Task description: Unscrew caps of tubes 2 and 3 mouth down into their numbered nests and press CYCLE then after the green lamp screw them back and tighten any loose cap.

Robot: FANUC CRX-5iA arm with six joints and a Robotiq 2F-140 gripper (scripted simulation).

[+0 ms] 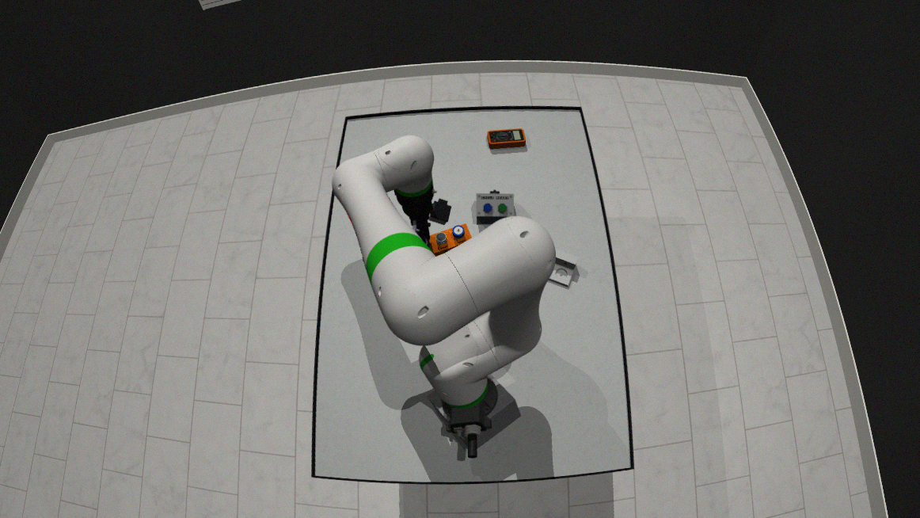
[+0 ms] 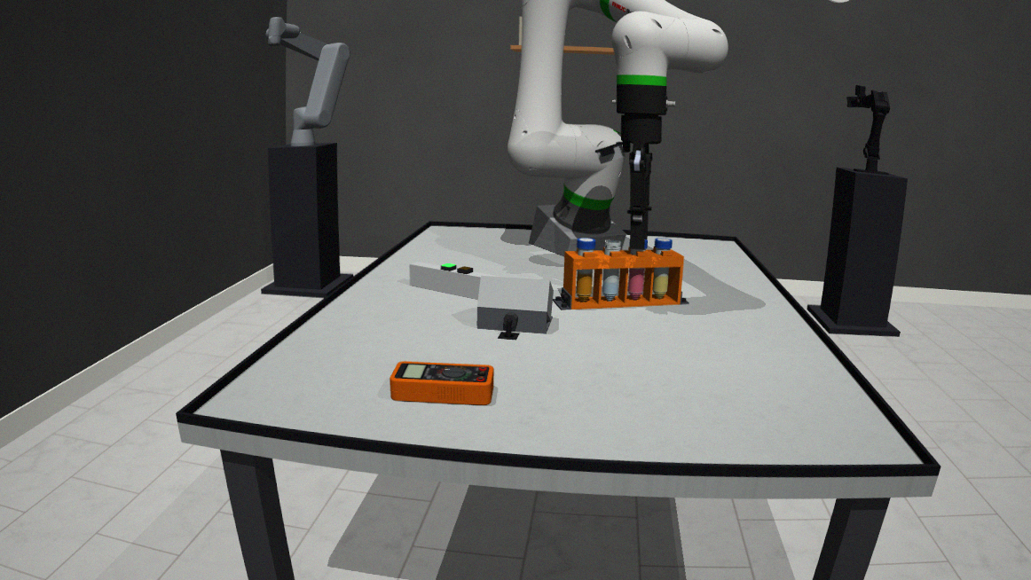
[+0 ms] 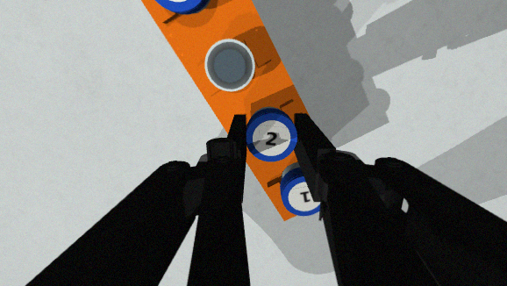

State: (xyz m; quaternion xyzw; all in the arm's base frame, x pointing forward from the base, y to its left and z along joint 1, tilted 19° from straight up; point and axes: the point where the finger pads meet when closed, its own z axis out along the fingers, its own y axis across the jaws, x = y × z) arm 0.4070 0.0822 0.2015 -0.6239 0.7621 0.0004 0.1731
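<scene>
Now: the cap 2 3 cm below my hand. Also, from my hand: blue key: 18 cm to the right, 14 cm ahead, 7 cm below; then cap 1: 5 cm to the left, 3 cm below, 2 cm behind; then cap 4: 10 cm to the right, 3 cm below, 3 cm ahead.
</scene>
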